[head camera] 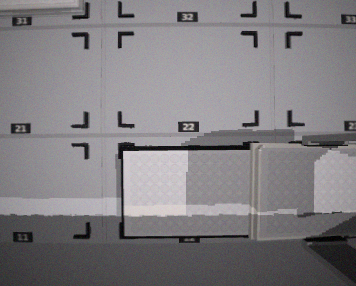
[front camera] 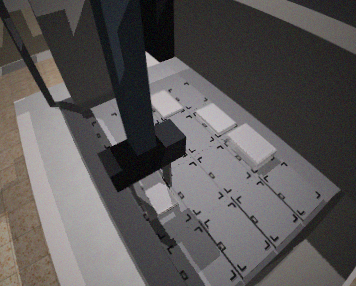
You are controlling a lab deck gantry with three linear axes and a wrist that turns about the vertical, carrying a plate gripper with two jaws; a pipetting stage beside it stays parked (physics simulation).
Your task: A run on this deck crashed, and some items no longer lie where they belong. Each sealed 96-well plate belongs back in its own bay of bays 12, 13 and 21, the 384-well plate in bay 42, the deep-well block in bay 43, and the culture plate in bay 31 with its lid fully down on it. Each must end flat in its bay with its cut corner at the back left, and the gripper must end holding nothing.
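Observation:
My gripper [front camera: 152,190], also [head camera: 321,191]. Black-edged sealed plate [head camera: 166,191]. Bay 11 [head camera: 57,191], also [front camera: 110,127]. Bay 22 [head camera: 161,76].

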